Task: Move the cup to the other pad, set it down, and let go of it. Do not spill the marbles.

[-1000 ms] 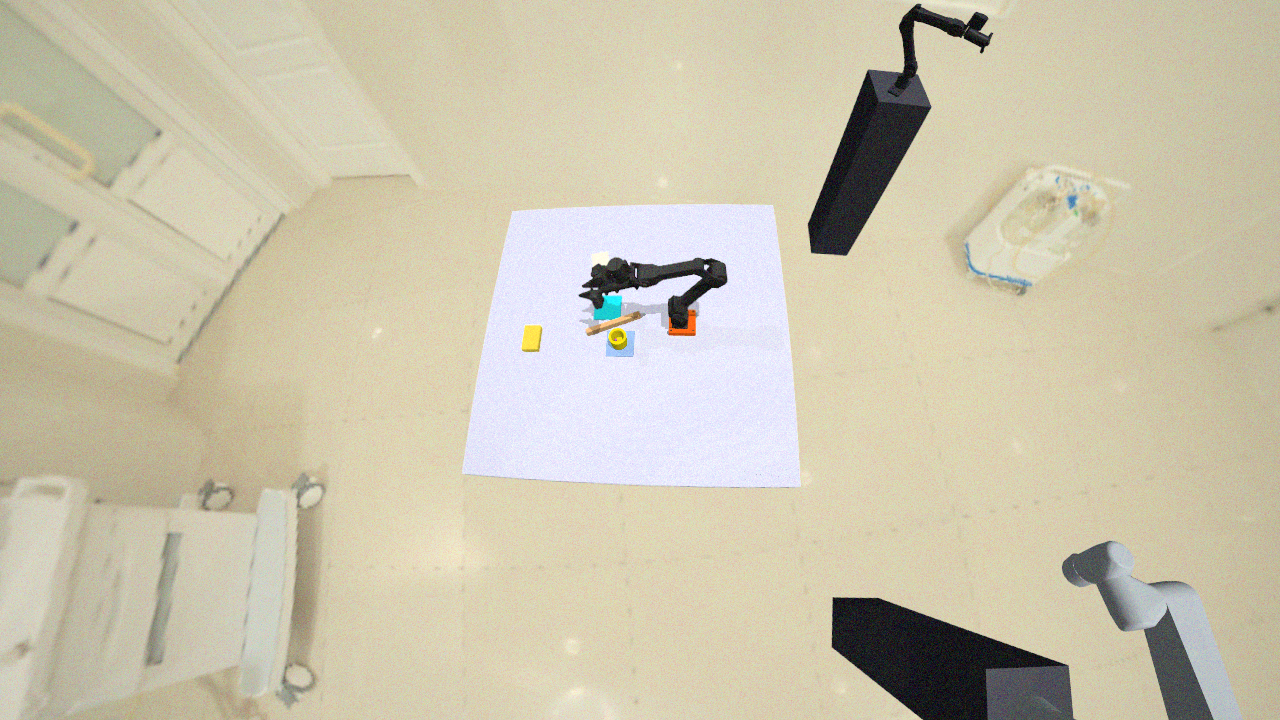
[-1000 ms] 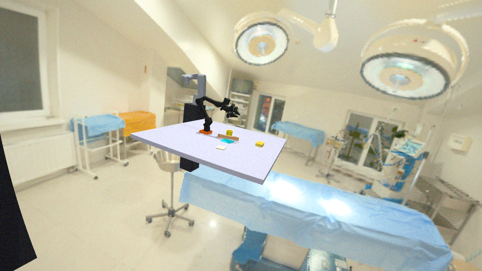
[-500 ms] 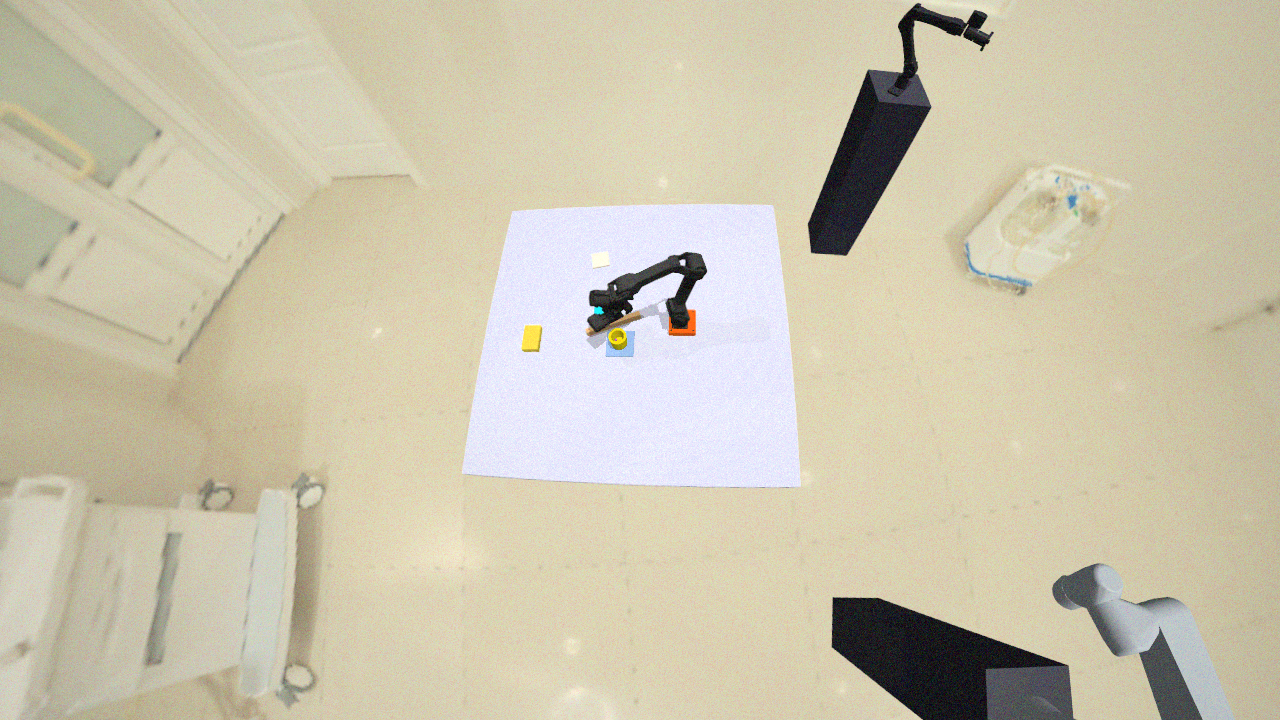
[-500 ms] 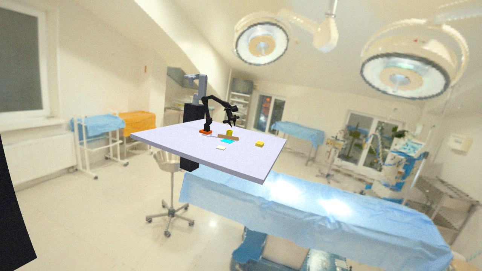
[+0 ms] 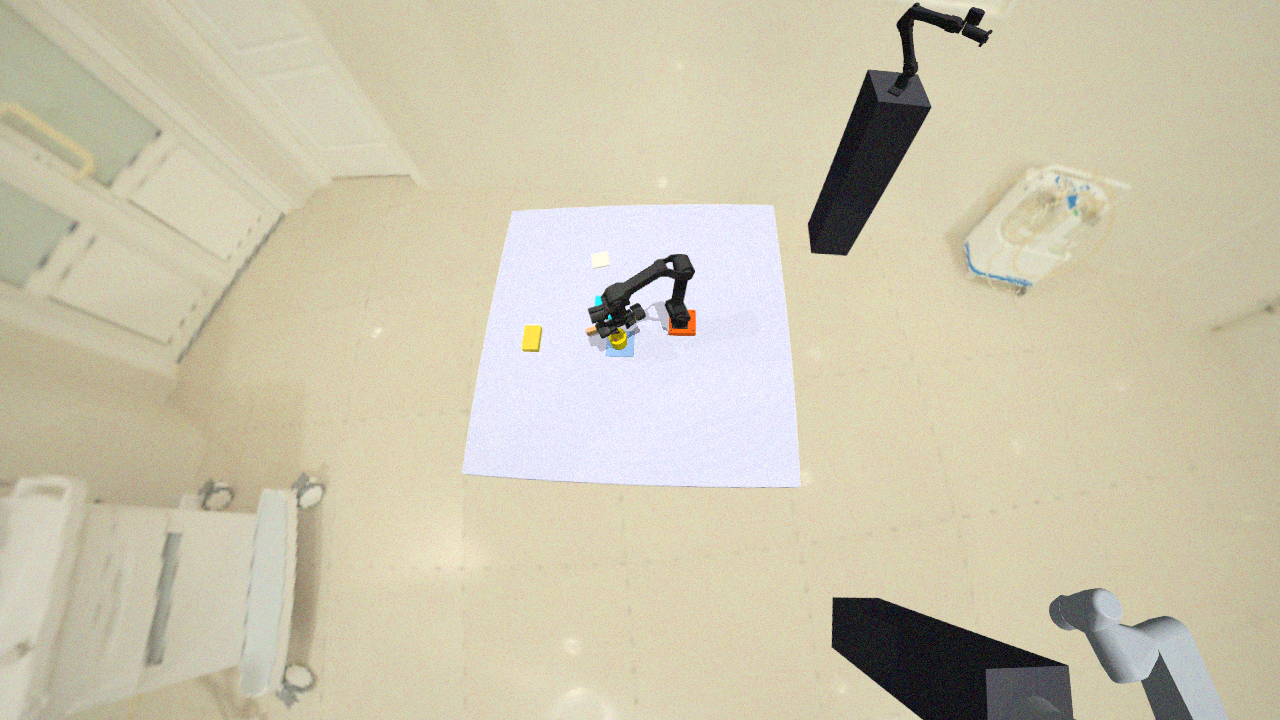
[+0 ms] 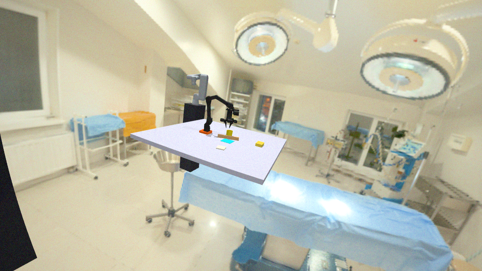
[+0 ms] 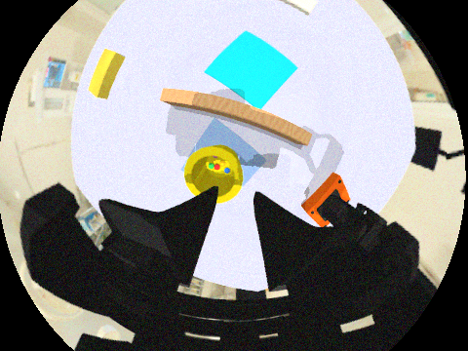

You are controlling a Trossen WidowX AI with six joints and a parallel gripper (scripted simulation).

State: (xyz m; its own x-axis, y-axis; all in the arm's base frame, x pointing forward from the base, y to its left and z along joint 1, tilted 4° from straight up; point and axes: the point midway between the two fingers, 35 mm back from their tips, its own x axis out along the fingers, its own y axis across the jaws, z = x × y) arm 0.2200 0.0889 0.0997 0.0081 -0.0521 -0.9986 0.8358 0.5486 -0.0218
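The yellow cup is 20 mm ahead of my gripper tip, 10 mm to the left of it and 60 mm below it. Also, from my gripper tip: teal pad: 90 mm ahead, 150 mm to the right, 110 mm below; light blue pad: 20 mm ahead, 20 mm to the left, 110 mm below; wooden bar: 60 mm ahead, 70 mm to the right, 90 mm below.
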